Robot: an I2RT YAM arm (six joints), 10 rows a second.
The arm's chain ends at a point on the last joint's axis. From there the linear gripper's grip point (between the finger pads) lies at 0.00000 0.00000 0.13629 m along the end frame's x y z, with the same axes.
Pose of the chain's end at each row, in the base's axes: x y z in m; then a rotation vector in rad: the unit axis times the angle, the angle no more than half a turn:
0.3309 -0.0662 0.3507 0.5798 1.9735 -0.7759
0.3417 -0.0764 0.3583 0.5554 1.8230 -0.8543
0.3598 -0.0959 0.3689 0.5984 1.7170 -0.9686
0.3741 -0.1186 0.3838 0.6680 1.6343 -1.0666
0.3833 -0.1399 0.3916 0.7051 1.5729 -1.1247
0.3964 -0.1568 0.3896 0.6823 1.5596 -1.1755
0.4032 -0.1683 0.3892 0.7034 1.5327 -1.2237
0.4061 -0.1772 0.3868 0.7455 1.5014 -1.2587
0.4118 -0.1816 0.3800 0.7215 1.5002 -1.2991
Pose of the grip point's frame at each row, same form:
0.4098 -0.1638 0.2976 0.5798 1.9735 -0.7759
0.4229 -0.1806 0.3249 0.5554 1.8230 -0.8543
0.4327 -0.2093 0.3491 0.5984 1.7170 -0.9686
0.4357 -0.2397 0.3731 0.6680 1.6343 -1.0666
0.4379 -0.2647 0.3875 0.7051 1.5729 -1.1247
0.4489 -0.2826 0.3895 0.6823 1.5596 -1.1755
0.4503 -0.2962 0.3924 0.7034 1.5327 -1.2237
0.4468 -0.3071 0.3922 0.7455 1.5014 -1.2587
0.4514 -0.3118 0.3880 0.7215 1.5002 -1.2991

